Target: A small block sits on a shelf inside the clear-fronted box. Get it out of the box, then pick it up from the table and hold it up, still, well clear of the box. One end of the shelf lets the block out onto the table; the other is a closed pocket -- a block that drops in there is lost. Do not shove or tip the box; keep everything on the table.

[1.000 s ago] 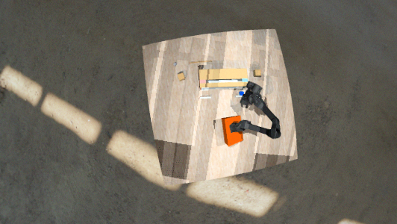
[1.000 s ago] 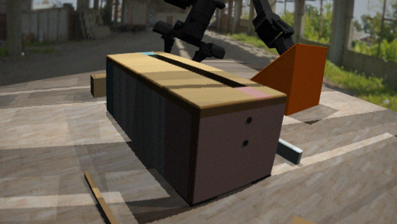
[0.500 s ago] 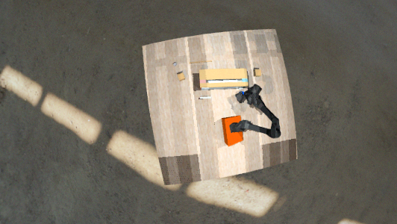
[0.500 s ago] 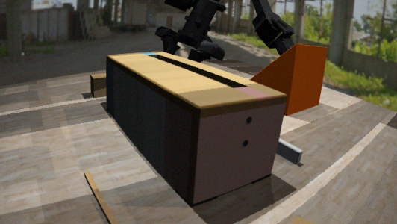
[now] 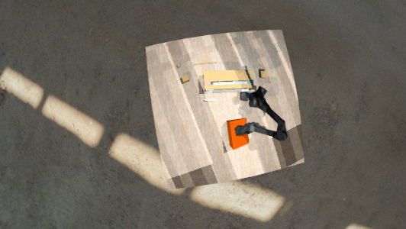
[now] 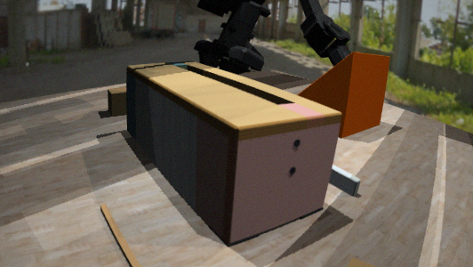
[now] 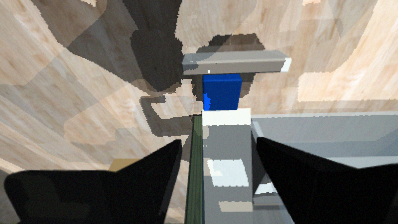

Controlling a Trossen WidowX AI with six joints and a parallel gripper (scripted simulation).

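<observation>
Now: gripper tip 20 mm past the blue block, 10 mm to the right of it and 50 mm above it. From my gripper tip the other things lie so: thin wooden strip (350 mm ahead, 260 mm to the left, 70 mm below); wooden-topped box (100 mm ahead, 150 mm to the left, 10 mm below).
</observation>
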